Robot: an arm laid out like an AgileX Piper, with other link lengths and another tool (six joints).
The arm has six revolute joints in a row. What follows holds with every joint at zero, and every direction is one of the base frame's.
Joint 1 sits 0.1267 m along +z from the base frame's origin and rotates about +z.
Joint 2 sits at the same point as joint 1 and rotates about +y.
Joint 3 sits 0.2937 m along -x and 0.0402 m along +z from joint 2 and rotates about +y.
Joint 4 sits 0.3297 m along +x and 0.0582 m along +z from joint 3 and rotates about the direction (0.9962, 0, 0.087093).
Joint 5 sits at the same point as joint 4 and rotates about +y.
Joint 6 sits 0.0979 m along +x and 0.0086 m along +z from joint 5 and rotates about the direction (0.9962, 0, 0.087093).
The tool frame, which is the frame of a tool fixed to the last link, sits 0.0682 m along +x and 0.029 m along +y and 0.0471 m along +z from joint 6; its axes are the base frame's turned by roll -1.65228, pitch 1.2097 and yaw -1.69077 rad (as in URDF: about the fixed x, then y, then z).
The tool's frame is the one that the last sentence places.
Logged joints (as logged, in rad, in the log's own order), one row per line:
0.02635 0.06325 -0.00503 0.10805 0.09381 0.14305
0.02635 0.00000 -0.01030 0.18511 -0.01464 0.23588
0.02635 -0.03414 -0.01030 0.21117 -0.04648 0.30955
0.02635 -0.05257 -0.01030 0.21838 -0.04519 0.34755
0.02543 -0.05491 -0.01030 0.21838 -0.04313 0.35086
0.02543 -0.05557 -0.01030 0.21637 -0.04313 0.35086
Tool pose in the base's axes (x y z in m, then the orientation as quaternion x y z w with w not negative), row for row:
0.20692 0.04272 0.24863 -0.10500 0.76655 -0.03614 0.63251
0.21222 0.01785 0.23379 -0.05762 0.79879 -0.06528 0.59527
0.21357 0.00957 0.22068 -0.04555 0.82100 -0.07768 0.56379
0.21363 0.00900 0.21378 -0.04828 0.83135 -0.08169 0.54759
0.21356 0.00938 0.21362 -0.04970 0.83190 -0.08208 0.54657
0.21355 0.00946 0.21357 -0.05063 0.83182 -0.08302 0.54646
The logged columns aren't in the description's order. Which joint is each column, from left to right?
Columns, left to right: joint 3, joint 4, joint 2, joint 6, joint 1, joint 5.
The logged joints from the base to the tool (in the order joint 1, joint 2, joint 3, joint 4, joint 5, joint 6), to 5 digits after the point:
0.09381 -0.00503 0.02635 0.06325 0.14305 0.10805
-0.01464 -0.01030 0.02635 0.00000 0.23588 0.18511
-0.04648 -0.01030 0.02635 -0.03414 0.30955 0.21117
-0.04519 -0.01030 0.02635 -0.05257 0.34755 0.21838
-0.04313 -0.01030 0.02543 -0.05491 0.35086 0.21838
-0.04313 -0.01030 0.02543 -0.05557 0.35086 0.21637

